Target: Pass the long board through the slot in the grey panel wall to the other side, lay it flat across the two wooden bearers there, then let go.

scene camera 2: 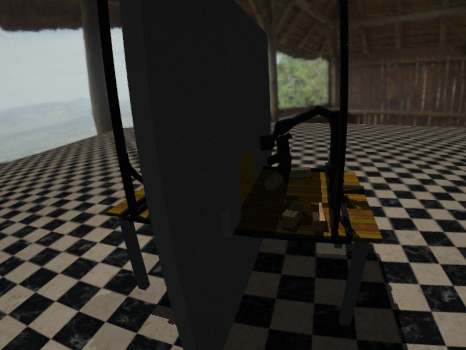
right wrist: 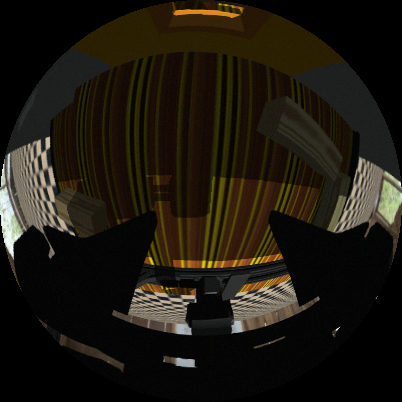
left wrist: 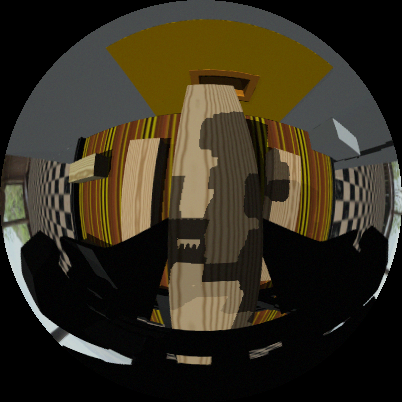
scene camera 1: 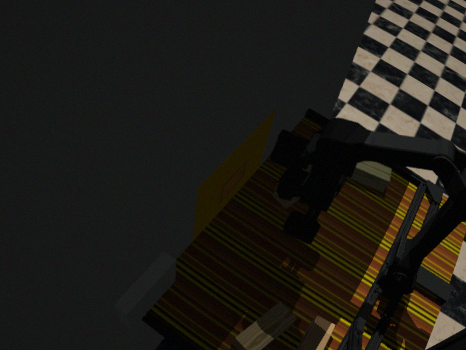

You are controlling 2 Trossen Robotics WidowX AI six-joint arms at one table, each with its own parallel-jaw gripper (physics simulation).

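Places are measured from the left arm's base along level axes (x ahead, y left, z up), in millimetres.
Pixels of known places: left gripper, fingertip midpoint: (left wrist: pixel 214 222); right gripper, fingertip midpoint: (scene camera 2: pixel 286 179) (right wrist: pixel 214 216); right arm's base, origin of the base link: (right wrist: pixel 207 281) (scene camera 1: pixel 390 286).
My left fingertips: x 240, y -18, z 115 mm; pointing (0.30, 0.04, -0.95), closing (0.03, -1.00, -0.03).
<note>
For each thing: its top centre in the pictures, then the offset to it from my left fingertips. "pt": a spot on its surface instead.
- framed slot, surface spot: (right wrist: pixel 207 30) pt dx +245, dy -15, dz -81 mm
- small block, middle of its top: (left wrist: pixel 79 168) dx +80, dy +304, dz -88 mm
- grey box-like ledge, surface spot: (scene camera 1: pixel 147 285) pt dx +265, dy -327, dz -34 mm
The long pale wooden board (left wrist: pixel 195 150) runs lengthwise between the fingers of my left gripper (left wrist: pixel 214 222), which is shut on it. Its far end overlaps the lower left of the framed slot (left wrist: pixel 225 73) (right wrist: pixel 207 30) in the left wrist view; no board shows in the slot in the right wrist view. The slot is in a yellow panel (scene camera 1: pixel 215 200) (scene camera 2: pixel 246 175) on the grey wall (scene camera 1: pixel 100 100) (scene camera 2: pixel 210 100). My right gripper (right wrist: pixel 214 216) (scene camera 1: pixel 300 207) is open and empty above the striped table beyond. Wooden blocks (right wrist: pixel 305 135) (right wrist: pixel 80 207) lie there; which are the bearers is unclear.
More wooden blocks (scene camera 1: pixel 267 325) (scene camera 1: pixel 317 335) (scene camera 1: pixel 372 175) lie on the right arm's table. On the left arm's side, wooden blocks (left wrist: pixel 140 185) (left wrist: pixel 286 200) flank the board and a small block (left wrist: pixel 85 168) lies at the left. A grey box-like ledge (scene camera 1: pixel 147 285) juts from the wall.
</note>
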